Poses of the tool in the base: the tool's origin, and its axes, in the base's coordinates. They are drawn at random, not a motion.
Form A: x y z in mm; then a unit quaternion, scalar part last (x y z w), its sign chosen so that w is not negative.
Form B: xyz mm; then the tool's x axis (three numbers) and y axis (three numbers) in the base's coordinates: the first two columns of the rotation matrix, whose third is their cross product. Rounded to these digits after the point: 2 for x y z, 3 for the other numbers.
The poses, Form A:
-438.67, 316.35, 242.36, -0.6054, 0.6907, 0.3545, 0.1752
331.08, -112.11, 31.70, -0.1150, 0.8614, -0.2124, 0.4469
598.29, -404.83, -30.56, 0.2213, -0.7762, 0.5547, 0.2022
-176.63, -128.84, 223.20, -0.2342, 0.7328, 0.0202, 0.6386
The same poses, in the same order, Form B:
-438.67, 316.35, 242.36, -0.206, -0.712, -0.671, -0.961, 0.016, 0.278
331.08, -112.11, 31.70, -0.574, -0.388, -0.721, -0.008, 0.883, -0.469
598.29, -404.83, -30.56, -0.820, -0.119, 0.559, -0.568, 0.287, -0.772
-176.63, -128.84, 223.20, -0.075, -0.317, -0.945, -0.369, 0.889, -0.269

